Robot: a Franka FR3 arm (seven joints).
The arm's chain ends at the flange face. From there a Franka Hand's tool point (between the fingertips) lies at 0.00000 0.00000 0.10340 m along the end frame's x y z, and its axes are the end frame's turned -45 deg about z.
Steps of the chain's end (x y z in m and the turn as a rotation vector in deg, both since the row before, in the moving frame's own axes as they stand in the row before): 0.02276 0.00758 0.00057 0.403 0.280 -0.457; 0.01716 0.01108 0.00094 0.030 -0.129 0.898; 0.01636 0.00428 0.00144 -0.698 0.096 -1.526
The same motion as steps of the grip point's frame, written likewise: 0.01160 0.02129 0.00057 0.087 0.483 -0.457; 0.00417 0.01976 0.00094 0.112 -0.070 0.898; 0.00779 0.01562 0.00143 -0.561 -0.426 -1.526
